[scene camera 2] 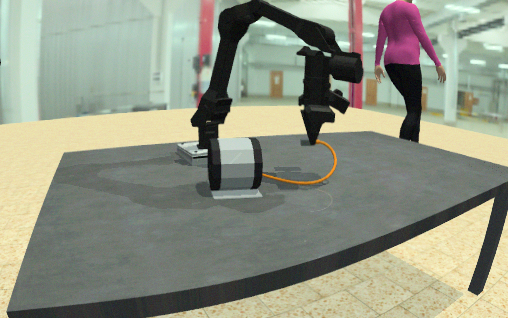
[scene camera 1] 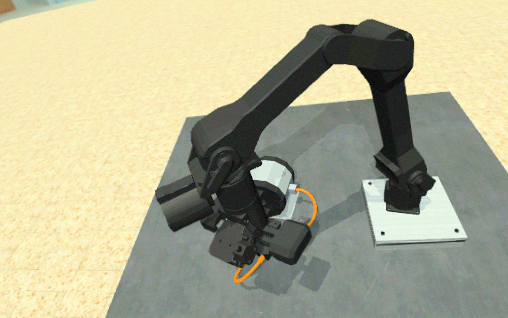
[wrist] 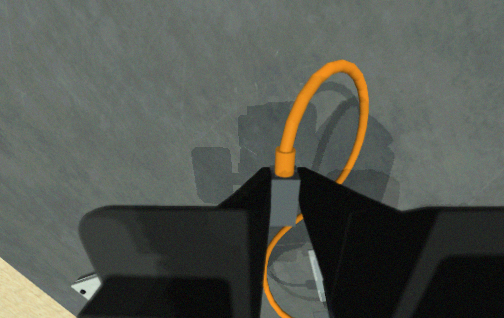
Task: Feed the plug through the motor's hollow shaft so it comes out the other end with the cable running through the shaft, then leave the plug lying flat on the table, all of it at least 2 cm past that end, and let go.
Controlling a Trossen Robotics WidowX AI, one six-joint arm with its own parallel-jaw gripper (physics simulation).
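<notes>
The motor lies on its side on a pale foot plate, a light drum with black end rings. Its shaft opening is hidden or too dark to make out. An orange cable leaves a small pale block at the motor's side and loops through the air to the plug. My gripper is shut on the grey plug. It holds the plug above the table, apart from the motor, with the orange collar at the fingertips. In scene camera 1 the arm hides the plug.
The arm's white base plate stands on the dark table, to the right of the motor in scene camera 1. The arm's forearm passes over the motor there. A person stands beyond the table.
</notes>
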